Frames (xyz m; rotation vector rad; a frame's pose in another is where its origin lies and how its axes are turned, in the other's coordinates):
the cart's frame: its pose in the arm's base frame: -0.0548 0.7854 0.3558 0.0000 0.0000 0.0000
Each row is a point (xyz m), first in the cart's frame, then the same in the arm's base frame.
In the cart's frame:
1: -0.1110 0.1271 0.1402
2: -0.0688 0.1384 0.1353
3: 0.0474 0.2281 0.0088
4: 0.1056 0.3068 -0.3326
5: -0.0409 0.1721 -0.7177
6: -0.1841 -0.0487 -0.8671
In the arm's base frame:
1: -0.1658 0.9125 0.4960
2: -0.1236 0.9238 0.4911
3: -0.0074 1.0135 0.3646
4: 0.0508 1.0922 0.0232
5: -0.0957 0.9575 -0.3619
6: -0.2389 0.7367 -0.5113

